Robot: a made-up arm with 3 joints. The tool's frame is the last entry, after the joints.
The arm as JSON. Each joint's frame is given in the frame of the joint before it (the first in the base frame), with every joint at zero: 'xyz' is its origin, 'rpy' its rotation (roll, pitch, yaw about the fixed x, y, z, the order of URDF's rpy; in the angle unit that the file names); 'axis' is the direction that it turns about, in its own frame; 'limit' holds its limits. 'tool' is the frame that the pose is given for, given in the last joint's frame.
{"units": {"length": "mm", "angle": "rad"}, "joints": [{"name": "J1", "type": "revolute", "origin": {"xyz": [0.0, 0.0, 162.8], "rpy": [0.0, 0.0, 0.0]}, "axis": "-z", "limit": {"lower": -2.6, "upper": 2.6}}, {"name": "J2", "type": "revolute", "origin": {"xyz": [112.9, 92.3, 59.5], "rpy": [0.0, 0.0, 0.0]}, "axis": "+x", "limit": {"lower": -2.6, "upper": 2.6}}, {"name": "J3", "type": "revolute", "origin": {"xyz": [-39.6, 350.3, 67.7], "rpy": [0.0, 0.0, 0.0]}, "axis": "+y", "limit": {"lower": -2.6, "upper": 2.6}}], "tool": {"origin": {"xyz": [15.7, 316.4, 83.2], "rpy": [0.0, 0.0, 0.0]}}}
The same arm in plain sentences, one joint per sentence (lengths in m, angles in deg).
The arm has three revolute joints in a row. What follows holds with every joint at zero, and every direction is one of the base frame's. Joint 1 sits 0.1628 m along +z from the base frame's origin and turns about -z, from -148.97 to 148.97 deg. Joint 2 sits 0.1129 m along +x and 0.0923 m along +y and 0.0595 m along +z from joint 1 and turns about +x, from -148.97 to 148.97 deg. Joint 3 sits 0.0396 m along -x and 0.3503 m along +y and 0.0677 m along +z from joint 2 and turns about +y, from -148.97 to 148.97 deg. The tool frame, which is the frame that the pose is given for, sits 0.0157 m along +x and 0.3164 m along +y and 0.0832 m along +z from joint 3; its axes are parallel to the base frame's.
